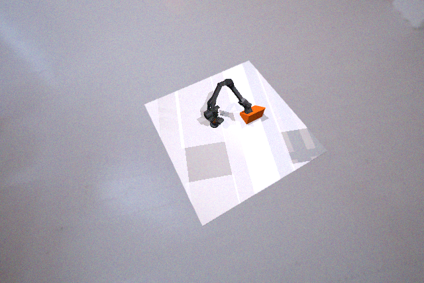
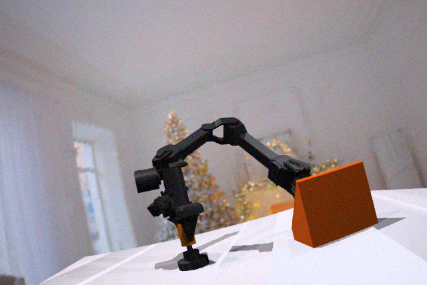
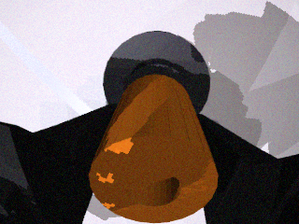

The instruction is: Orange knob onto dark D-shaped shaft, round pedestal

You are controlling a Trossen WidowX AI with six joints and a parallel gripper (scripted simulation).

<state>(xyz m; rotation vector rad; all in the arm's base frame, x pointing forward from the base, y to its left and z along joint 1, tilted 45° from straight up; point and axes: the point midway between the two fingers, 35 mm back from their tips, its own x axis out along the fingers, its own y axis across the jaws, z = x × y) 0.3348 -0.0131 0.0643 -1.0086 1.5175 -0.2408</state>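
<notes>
My gripper tip is now 20 mm below the orange knob. The rest, counted from my gripper tip: dark pedestal: 40 mm below.
</notes>
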